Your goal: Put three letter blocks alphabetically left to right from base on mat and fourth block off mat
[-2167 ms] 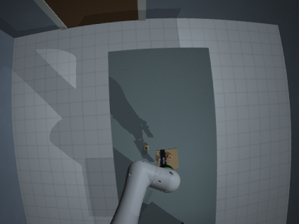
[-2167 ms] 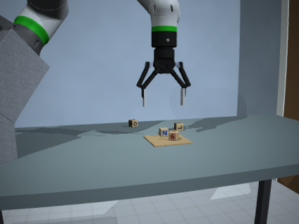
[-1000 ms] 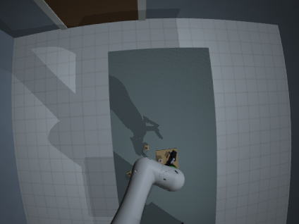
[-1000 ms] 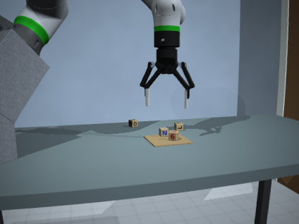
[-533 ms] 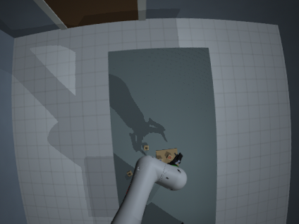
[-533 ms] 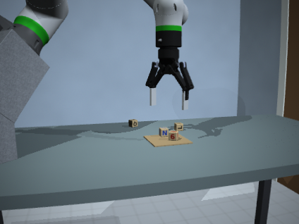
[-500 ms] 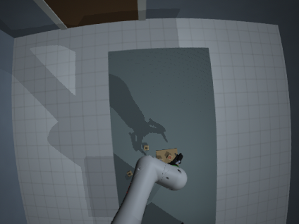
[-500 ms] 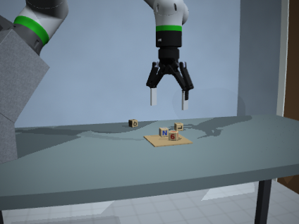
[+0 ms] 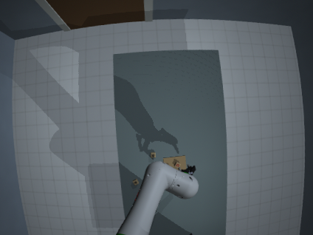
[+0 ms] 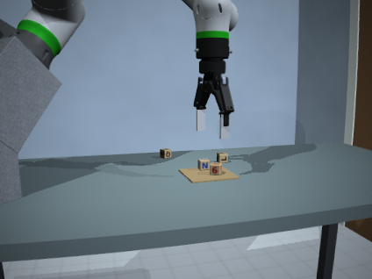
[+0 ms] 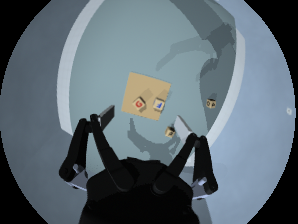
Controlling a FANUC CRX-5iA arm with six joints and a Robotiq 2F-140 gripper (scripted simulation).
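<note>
Right now the tan mat is 1 cm behind my hand, 1 cm to the right of it and 12 cm below it.
</note>
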